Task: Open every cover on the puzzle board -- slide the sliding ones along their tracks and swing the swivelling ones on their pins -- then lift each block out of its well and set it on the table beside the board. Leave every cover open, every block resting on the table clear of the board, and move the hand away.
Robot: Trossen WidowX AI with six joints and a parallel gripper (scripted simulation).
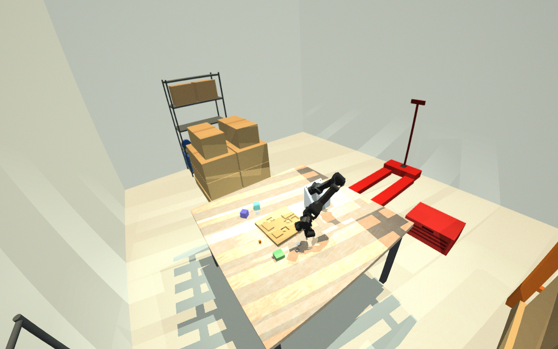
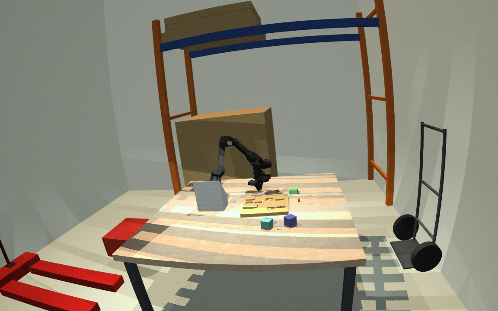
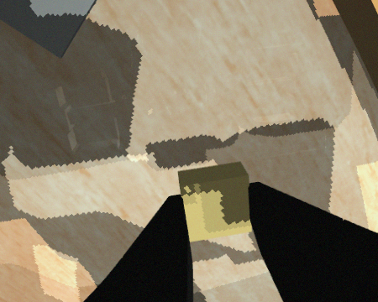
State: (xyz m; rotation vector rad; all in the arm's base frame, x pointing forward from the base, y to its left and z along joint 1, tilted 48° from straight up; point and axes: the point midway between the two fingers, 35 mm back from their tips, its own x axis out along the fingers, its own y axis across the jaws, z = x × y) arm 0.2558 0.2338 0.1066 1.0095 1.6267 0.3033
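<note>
Right now my gripper tip is 200 mm to the left of the wooden puzzle board, 60 mm short of it and 10 mm above it. Also, from my gripper tip: tiny orange piece (280 mm ahead, 170 mm to the right, 20 mm below); then small grey piece (120 mm ahead, 50 mm to the left, 20 mm below); then green block (250 mm ahead, 20 mm below, 10 mm to the left).
</note>
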